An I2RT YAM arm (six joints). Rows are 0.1 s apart.
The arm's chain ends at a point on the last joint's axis. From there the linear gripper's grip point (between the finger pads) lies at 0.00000 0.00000 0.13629 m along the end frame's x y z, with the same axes.
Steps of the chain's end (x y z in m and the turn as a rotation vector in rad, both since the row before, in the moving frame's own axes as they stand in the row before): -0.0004 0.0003 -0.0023 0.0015 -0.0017 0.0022; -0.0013 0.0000 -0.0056 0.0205 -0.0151 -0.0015; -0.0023 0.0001 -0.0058 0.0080 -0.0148 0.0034; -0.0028 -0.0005 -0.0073 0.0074 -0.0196 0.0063; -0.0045 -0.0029 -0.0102 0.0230 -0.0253 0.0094
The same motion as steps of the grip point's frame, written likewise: -0.0006 0.0001 -0.0023 0.0015 -0.0017 0.0022; -0.0034 -0.0028 -0.0056 0.0205 -0.0151 -0.0015; -0.0043 -0.0010 -0.0058 0.0080 -0.0148 0.0034; -0.0055 -0.0015 -0.0073 0.0074 -0.0196 0.0063; -0.0079 -0.0061 -0.0103 0.0230 -0.0253 0.0094
